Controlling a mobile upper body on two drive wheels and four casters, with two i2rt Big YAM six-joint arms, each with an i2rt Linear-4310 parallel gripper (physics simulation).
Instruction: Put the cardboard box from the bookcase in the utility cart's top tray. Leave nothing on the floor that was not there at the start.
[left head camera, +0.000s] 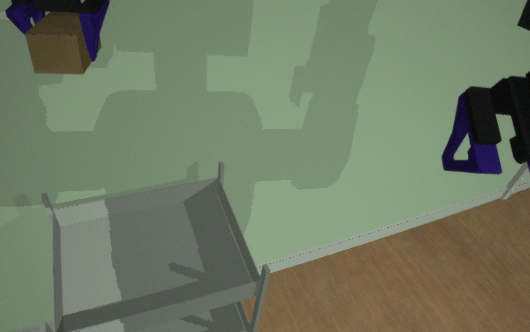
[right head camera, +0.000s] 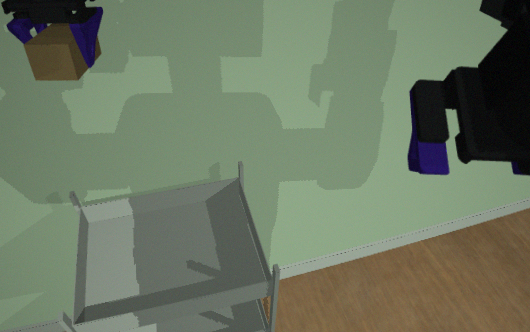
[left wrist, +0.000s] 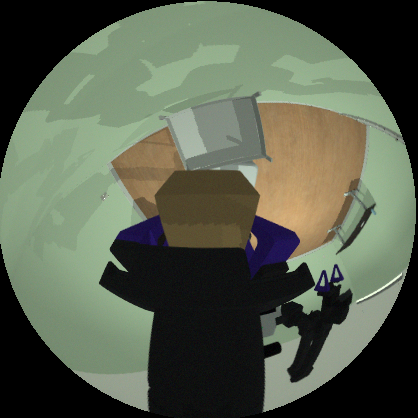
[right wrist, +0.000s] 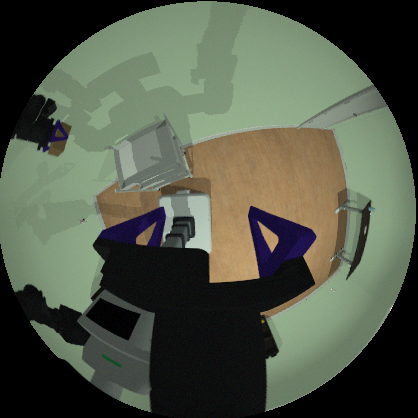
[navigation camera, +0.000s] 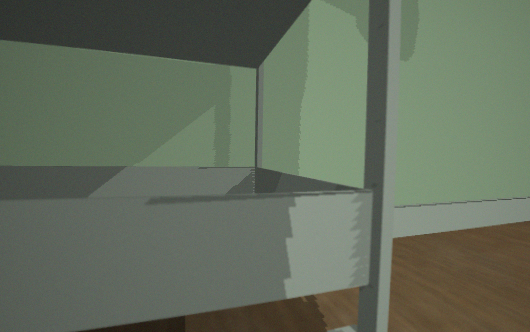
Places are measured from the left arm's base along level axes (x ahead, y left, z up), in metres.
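Where they show: left gripper, fingertip midpoint: (left head camera: 70, 58) (right head camera: 70, 66) (right wrist: 63, 140); right gripper, fingertip midpoint: (left head camera: 488, 165) (right head camera: 462, 165) (left wrist: 329, 266) (right wrist: 206, 210); right arm's base, origin of the base link: (left wrist: 293, 315).
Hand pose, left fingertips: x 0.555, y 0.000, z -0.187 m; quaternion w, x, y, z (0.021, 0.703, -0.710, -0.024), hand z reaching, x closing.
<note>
After its pixels a point has its place.
The brown cardboard box (left head camera: 56, 56) @[x 0.512, y -0.002, z -0.160 m] (right head camera: 52, 64) @[x 0.512, y -0.001, z -0.160 m] (left wrist: 207, 207) @[x 0.595, y -0.001, z -0.141 m] (right wrist: 58, 150) @[x 0.511, y -0.019, z -0.166 m] is held in the air between the purple fingers of my left gripper (left head camera: 59, 46) @[x 0.555, y 0.000, z -0.187 m] (right head camera: 57, 54) @[x 0.555, y 0.000, z -0.187 m], which is shut on it. In both head views it is at the upper left, clear of the grey utility cart's top tray (left head camera: 200, 298) @[x 0.467, y -0.172, z -0.682 m] (right head camera: 220, 297) @[x 0.472, y -0.190, z -0.699 m], which stands turned at the lower left with no object in it. The tray (left wrist: 259, 127) @[x 0.657, y -0.259, z -0.710 m] is beyond the box in the left wrist view. My right gripper (right wrist: 206, 210) @[x 0.320, y -0.452, z -0.146 m] (left wrist: 329, 266) @[x 0.320, y -0.452, z -0.146 m] is wide open and empty, to the right of the cart. The bookcase does not show.
The cart's lower tray (navigation camera: 175, 250) @[x 0.469, y -0.177, z -1.241 m] and corner post (navigation camera: 381, 150) @[x 0.499, y -0.307, z -1.181 m] are close in the navigation camera. My pale wheeled base (right wrist: 200, 215) @[x 0.107, y -0.394, z -1.150 m] is close to the cart. Green walls (left head camera: 410, 125) @[x 1.091, y -0.890, z -0.679 m] rise behind the wooden floor (left head camera: 400, 280) @[x 0.885, y -1.061, z -1.410 m]. A dark panel on light supports (right wrist: 364, 235) @[x -0.489, y -3.921, z -0.697 m] stands at the right.
</note>
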